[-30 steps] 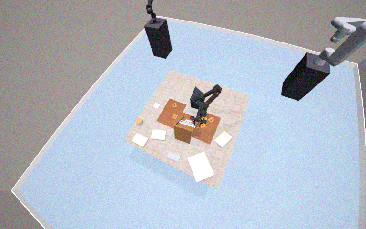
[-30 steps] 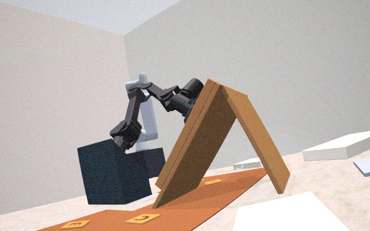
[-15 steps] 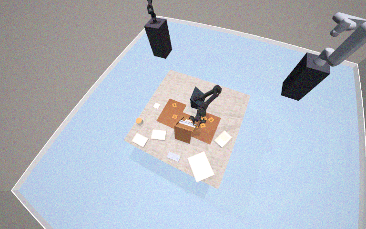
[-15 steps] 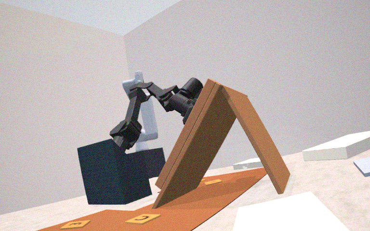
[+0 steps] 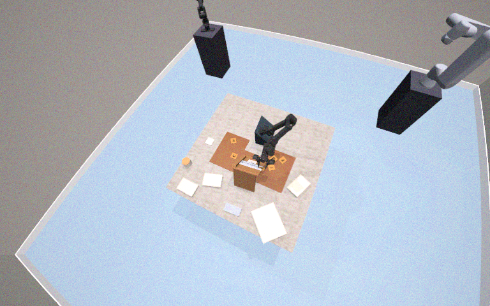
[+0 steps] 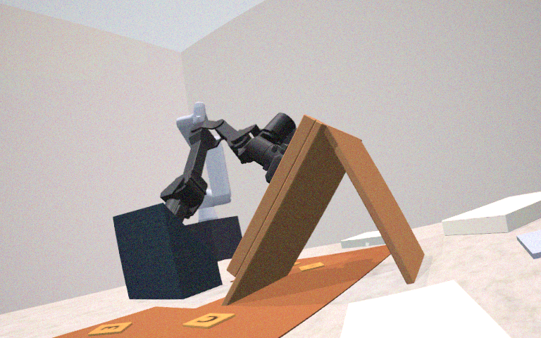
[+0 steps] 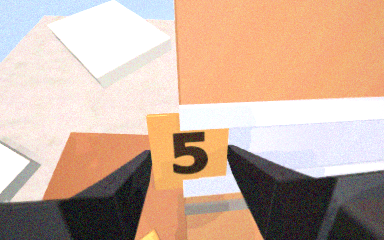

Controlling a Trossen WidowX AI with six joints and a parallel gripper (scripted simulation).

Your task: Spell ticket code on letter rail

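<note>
Right now the white ticket is 12 cm to the right of my gripper tip, 7 cm below it and 5 cm behind it. Also, from my gripper tip: j tile: 17 cm below, 10 cm behind, 6 cm to the left; orange tile marked 5: right at my gripper tip; orange tile marked p: 20 cm behind, 17 cm below, 4 cm to the left.
</note>
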